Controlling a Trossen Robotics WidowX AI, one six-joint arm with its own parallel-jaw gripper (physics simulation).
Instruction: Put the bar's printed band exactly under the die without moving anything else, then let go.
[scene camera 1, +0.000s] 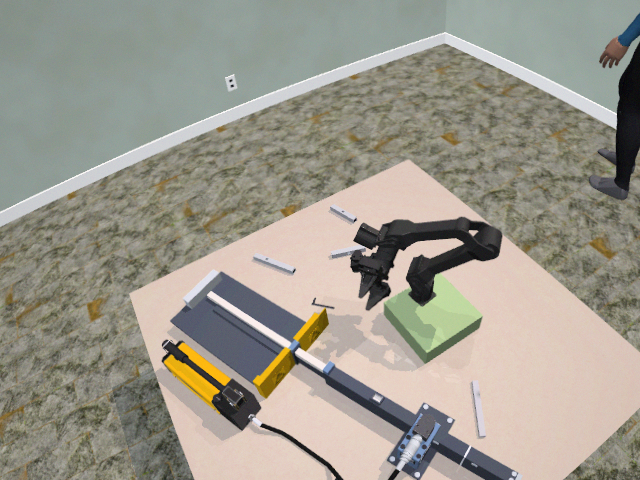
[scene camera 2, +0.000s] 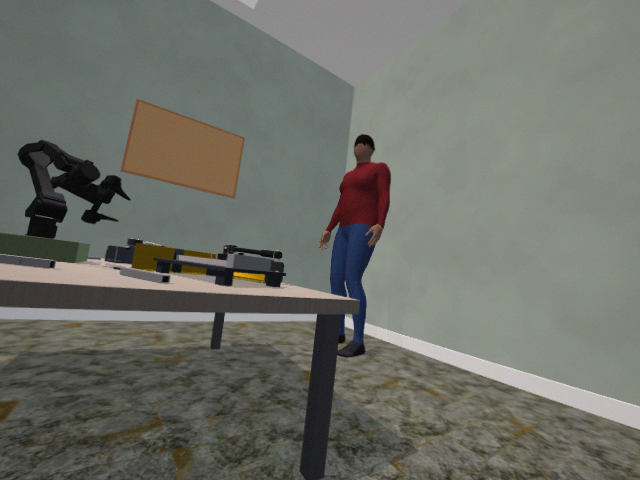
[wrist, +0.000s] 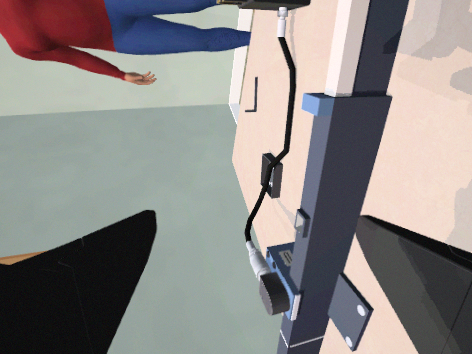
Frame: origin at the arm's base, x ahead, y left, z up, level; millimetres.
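Seen in the pictures: gripper, fingertip midpoint: (scene camera 1: 363, 304) (scene camera 2: 124, 210) (wrist: 257, 222); arm's base at its link origin: (scene camera 1: 422, 294) (scene camera 2: 39, 237).
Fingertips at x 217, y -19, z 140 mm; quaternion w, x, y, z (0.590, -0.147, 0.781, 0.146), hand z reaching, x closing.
Note:
Offsets run from my fingertips to a thing's top centre. "pt": to the spot under its first point. Level surfaces: height alone.
A long white bar (scene camera 1: 242, 316) (wrist: 345, 50) lies over a dark platform {162 mm down} (scene camera 1: 196, 330), through a yellow plate (scene camera 1: 275, 374) (scene camera 2: 153, 257), to the blue-edged end of a dark rail {pt 133 mm ahead, 140 mm left, 136 mm down} (scene camera 1: 361, 390) (wrist: 340, 170). Further along the rail stands a blue head {pt 88 mm ahead, 355 mm left, 93 mm down} (scene camera 1: 430, 432) with a white cable plug. A thin pale line crosses the rail beyond the head. I cannot tell the printed band or the die for certain. My gripper (scene camera 1: 366, 302) (scene camera 2: 124, 210) (wrist: 257, 222) is wide open and empty, high above the table, apart from the bar and the rail.
A yellow-and-black pump {pt 473 mm ahead, 187 mm right, 127 mm down} (scene camera 1: 199, 376) lies beside the platform; its black cable {pt 340 mm ahead, 143 mm left, 201 mm down} (scene camera 1: 305, 444) (wrist: 290, 100) runs along the table. Short silver bars {304 mm back, 493 mm right, 192 mm down} (scene camera 1: 342, 213) {43 mm ahead, 465 mm right, 192 mm down} (scene camera 1: 273, 262) {95 mm back, 375 mm left, 201 mm down} (scene camera 1: 478, 408), a hex key {10 mm ahead, 207 mm right, 206 mm down} (scene camera 1: 324, 305) and the arm's green base block (scene camera 1: 429, 341) are around. A person (scene camera 2: 361, 196) stands behind the table.

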